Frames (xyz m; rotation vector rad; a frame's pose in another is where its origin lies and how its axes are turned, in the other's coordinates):
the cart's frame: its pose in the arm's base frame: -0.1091 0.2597 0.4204 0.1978 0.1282 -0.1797
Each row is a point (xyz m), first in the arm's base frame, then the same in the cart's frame.
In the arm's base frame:
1: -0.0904 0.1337 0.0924
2: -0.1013 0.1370 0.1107
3: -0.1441 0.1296 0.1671
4: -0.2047 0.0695 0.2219
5: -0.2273 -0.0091 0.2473
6: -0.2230 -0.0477 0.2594
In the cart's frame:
1: 0.0862 -0.1782 -0.2909
2: 0.0724 -0.1737 -0.2750
3: 0.0237 -0.1786 -0.2233
4: -0.0334 -0.2380 -0.1642
5: -0.0462 -0.3135 -0.1257
6: -0.0374 -0.3476 -0.1055

